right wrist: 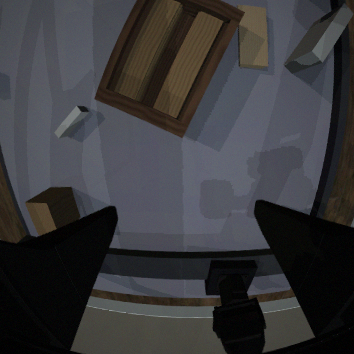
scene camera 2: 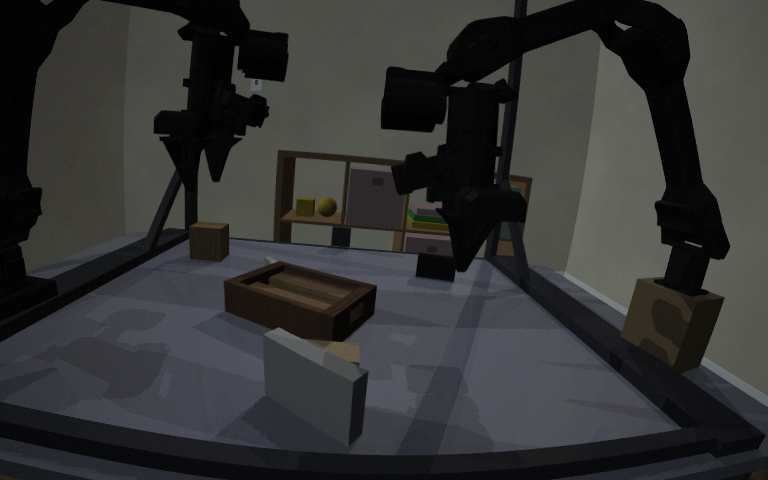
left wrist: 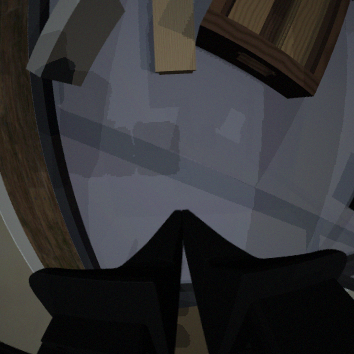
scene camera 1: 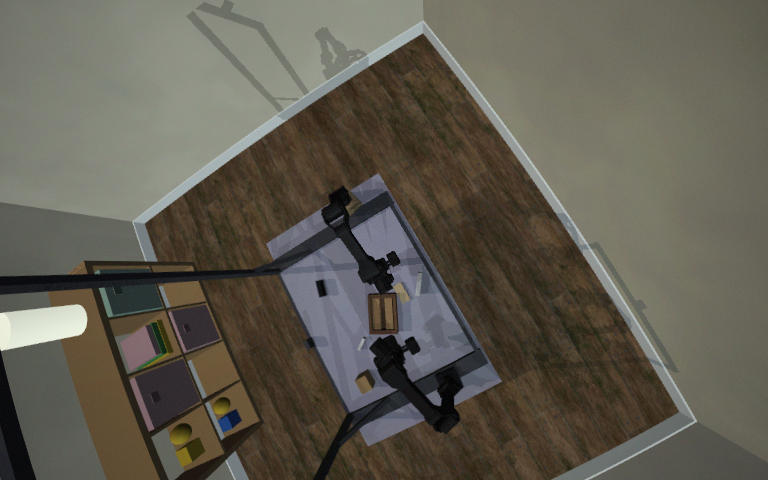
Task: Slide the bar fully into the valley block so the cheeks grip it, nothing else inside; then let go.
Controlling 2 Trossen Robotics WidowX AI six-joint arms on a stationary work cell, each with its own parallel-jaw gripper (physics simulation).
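Frame: origin at the left arm's base, x up, y ahead, z left, level; centimetres.
Where they show: left gripper, fingertip midpoint: [scene camera 2: 460, 271] [left wrist: 181, 215]; right gripper, fingertip midpoint: [right wrist: 185, 210] [scene camera 2: 204, 186]; left arm's base, origin of the base link: [scene camera 2: 680, 287] [scene camera 1: 343, 199]; right arm's base, origin of the base link: [right wrist: 230, 282] [scene camera 2: 3, 287] [scene camera 1: 449, 382].
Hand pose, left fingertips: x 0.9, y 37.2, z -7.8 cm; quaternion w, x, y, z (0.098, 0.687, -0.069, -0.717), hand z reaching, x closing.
Things, the pixels of their centre, and the offset from my left fingertips.
- valley block, body centre: [scene camera 2: 300, 298] [right wrist: 167, 56] [scene camera 1: 383, 313] dx -10.6, dy +16.7, dz -17.3 cm
- short pale wooden piece, body centre: [scene camera 2: 319, 355] [left wrist: 173, 31] [right wrist: 251, 36] [scene camera 1: 401, 292] dx -12.3, dy +15.5, dz -3.6 cm
- grey slab, body centre: [scene camera 2: 310, 384] [left wrist: 79, 32] [right wrist: 317, 39] [scene camera 1: 418, 283] dx -9.4, dy +17.8, dz +6.2 cm
- small pale slat, body centre: [right wrist: 70, 121] [scene camera 2: 273, 267] [scene camera 1: 361, 343] dx -11.9, dy +20.9, dz -36.6 cm
- wooden cube, body centre: [right wrist: 53, 210] [scene camera 2: 209, 241] [scene camera 1: 365, 381] dx -9.4, dy +35.9, dz -47.0 cm
- black block, body centre: [scene camera 2: 436, 267] [scene camera 1: 321, 288] dx -10.6, dy -14.5, dz -33.7 cm
The valley block [scene camera 1: 397, 316] [scene camera 2: 277, 311] [left wrist: 265, 50] [right wrist: 140, 112] is a dark brown open frame with two pale wooden cheeks; a dark channel runs between them, with no bar in it. The bar, a short pale wooden piece [scene camera 1: 401, 292] [scene camera 2: 342, 352] [left wrist: 175, 50] [right wrist: 253, 37], lies flat outside the block, near its end; the grey slab partly hides it in scene camera 2. My left gripper [scene camera 2: 463, 268] [left wrist: 181, 215] is shut and empty, above the table, apart from the bar and block. My right gripper [scene camera 2: 202, 182] [right wrist: 185, 210] is open and empty, high above the table.
A grey slab [scene camera 1: 419, 283] [scene camera 2: 308, 387] [left wrist: 75, 40] [right wrist: 322, 42] stands on edge beyond the bar. A small pale slat [scene camera 1: 361, 343] [right wrist: 71, 121], a wooden cube [scene camera 1: 365, 382] [scene camera 2: 208, 242] [right wrist: 55, 210] and a black block [scene camera 1: 321, 288] [scene camera 2: 434, 266] are on the table.
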